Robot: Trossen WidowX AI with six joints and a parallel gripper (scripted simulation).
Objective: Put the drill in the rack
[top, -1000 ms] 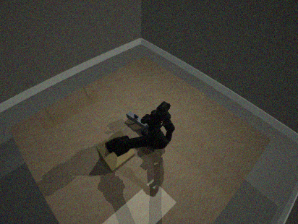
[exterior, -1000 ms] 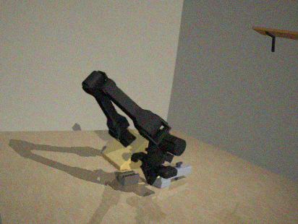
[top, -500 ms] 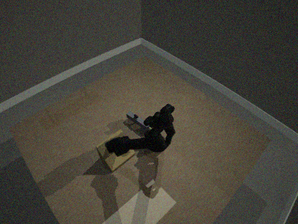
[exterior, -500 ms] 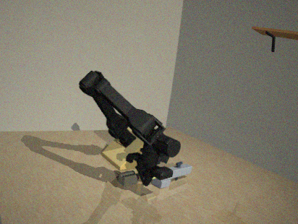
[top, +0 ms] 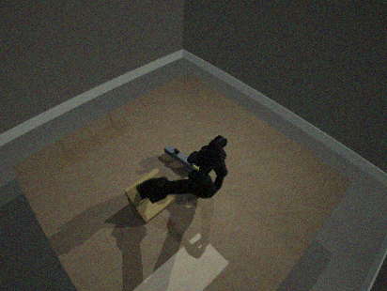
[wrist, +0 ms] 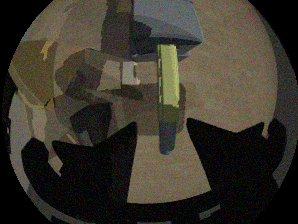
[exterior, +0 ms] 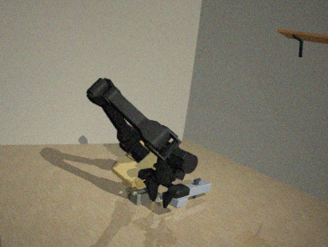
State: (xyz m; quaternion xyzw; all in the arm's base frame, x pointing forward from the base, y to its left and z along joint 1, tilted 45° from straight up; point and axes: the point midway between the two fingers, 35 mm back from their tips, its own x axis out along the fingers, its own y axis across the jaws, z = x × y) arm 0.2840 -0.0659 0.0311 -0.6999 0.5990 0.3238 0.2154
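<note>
The drill lies 10 mm behind my gripper tip, 50 mm to the left of it and 30 mm above it. From my gripper tip the other things lie so: rack 70 mm behind, 30 mm to the right; then key 40 mm behind, 170 mm to the left, 30 mm above; then grey block 30 mm behind, 150 mm to the left, 20 mm above.
</note>
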